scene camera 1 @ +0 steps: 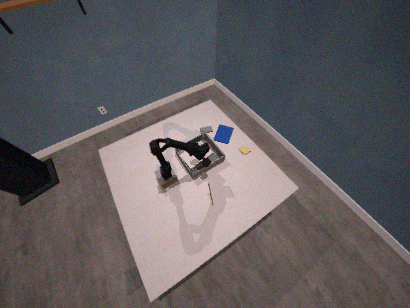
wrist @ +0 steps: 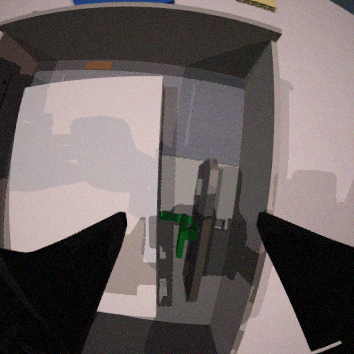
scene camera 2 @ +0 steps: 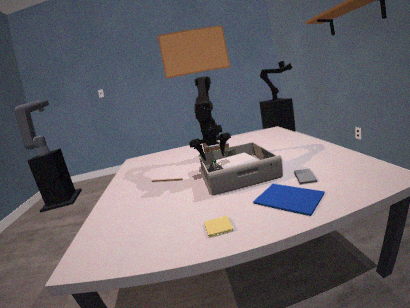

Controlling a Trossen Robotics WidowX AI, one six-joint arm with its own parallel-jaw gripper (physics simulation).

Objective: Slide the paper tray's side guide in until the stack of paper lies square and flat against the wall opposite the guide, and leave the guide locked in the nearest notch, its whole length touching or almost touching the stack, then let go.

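Frame: origin at the arm's base, x left, y back, z up, level; metres.
Where they show: gripper, between the fingertips: [scene camera 1: 203, 159] [wrist: 192, 219] [scene camera 2: 214, 158]; arm's base, origin of its link: [scene camera 1: 166, 175] [scene camera 2: 212, 143].
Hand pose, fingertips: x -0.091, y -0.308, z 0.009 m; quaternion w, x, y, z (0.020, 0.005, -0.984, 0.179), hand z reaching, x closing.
Each offset is from my fingertips to the top centre of the thing.
The grey paper tray @[dy -0.028, dx +0.090, dz +0.004 m] [scene camera 1: 212, 168] [scene camera 2: 245, 178] [wrist: 257, 125] stands on the table. The white stack of paper @[dy -0.009, dx +0.114, dz -0.051 m] [scene camera 2: 240, 161] [wrist: 60, 215] lies in its left part in the wrist view, near the left wall; whether it touches that wall cannot be told. The side guide @[dy +0.016, dx -0.001, dz -0.011 m] [wrist: 202, 250] stands upright right of the stack, slightly slanted in this view, with a gap between them. Its green lever @[dy +0.015, dx +0.009, dz -0.011 m] [scene camera 2: 215, 161] [wrist: 187, 231] points towards the stack. My gripper [scene camera 2: 213, 156] [wrist: 192, 219] is open and empty, low over the tray, with one finger on the stack's side and the other by the right wall.
A blue folder @[dy -0.374, dx +0.132, dz -0.084 m] [scene camera 1: 224, 134] [scene camera 2: 290, 198], a grey block @[dy -0.279, dx +0.287, dz -0.082 m] [scene camera 1: 206, 129] [scene camera 2: 305, 176] and a yellow notepad @[dy -0.383, dx -0.136, dz -0.081 m] [scene camera 1: 244, 150] [scene camera 2: 218, 226] lie beyond the tray from the arm. A thin brown stick @[dy +0.129, dx -0.230, dz -0.085 m] [scene camera 1: 210, 194] [scene camera 2: 167, 180] lies beside the tray on the guide's side.
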